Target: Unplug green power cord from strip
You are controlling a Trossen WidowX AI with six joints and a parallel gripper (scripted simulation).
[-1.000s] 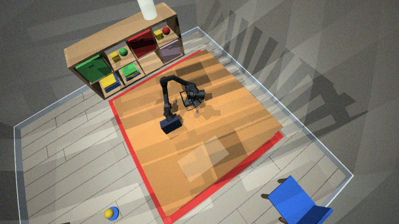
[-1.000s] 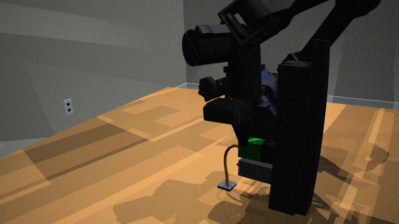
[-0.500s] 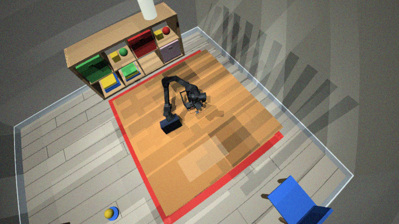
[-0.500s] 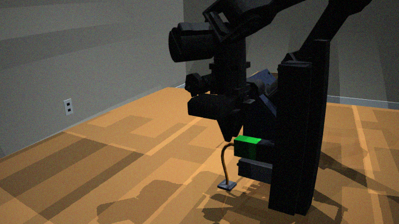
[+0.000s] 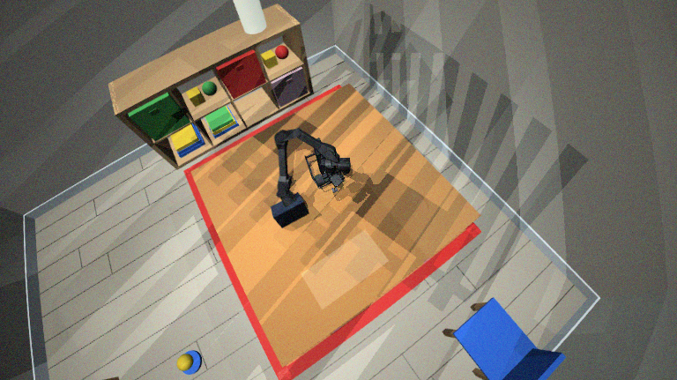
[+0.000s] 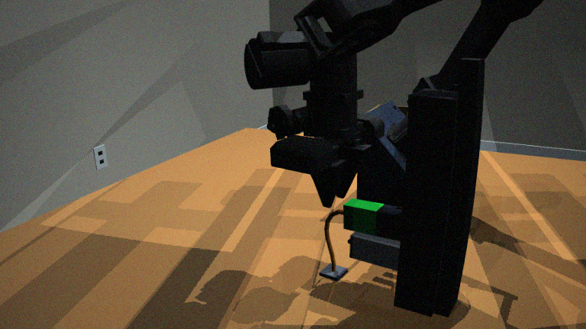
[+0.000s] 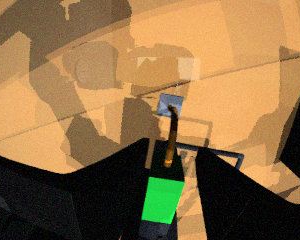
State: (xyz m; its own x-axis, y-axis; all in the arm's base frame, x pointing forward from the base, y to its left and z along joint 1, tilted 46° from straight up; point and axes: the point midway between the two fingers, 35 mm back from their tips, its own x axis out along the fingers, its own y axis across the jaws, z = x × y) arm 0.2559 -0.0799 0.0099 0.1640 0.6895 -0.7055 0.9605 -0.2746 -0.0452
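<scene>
My gripper tip is 60 mm to the right of the green plug and 10 mm short of it. Also, from my gripper tip: grey anchor plate (110 mm below).
</scene>
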